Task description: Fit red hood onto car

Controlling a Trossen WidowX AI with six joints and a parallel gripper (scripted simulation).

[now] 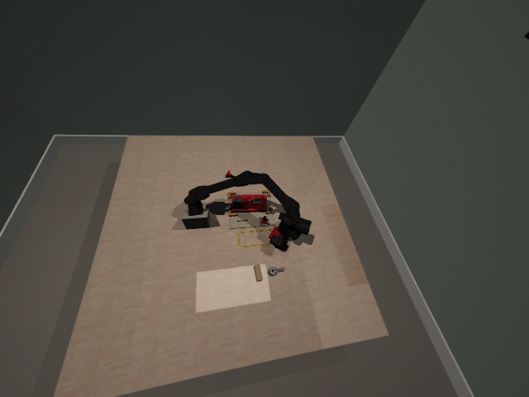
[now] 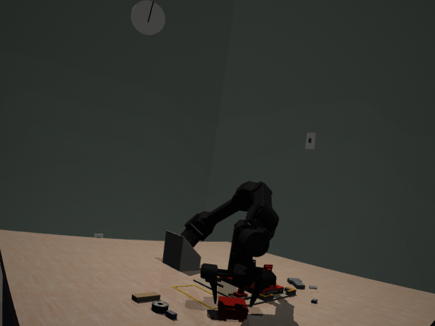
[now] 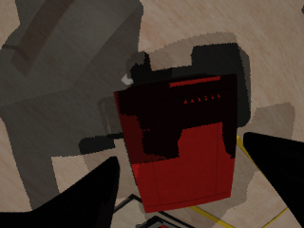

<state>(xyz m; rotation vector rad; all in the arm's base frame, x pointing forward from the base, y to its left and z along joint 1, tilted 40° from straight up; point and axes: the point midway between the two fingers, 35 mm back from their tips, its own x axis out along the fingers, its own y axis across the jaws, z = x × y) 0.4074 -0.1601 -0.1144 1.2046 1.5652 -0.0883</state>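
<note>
The red hood lies right at my gripper tip. Also, from my gripper tip: wooden block 160 mm behind, 150 mm to the right, 10 mm below; small grey block 50 mm behind, 170 mm to the right, 10 mm below.
</note>
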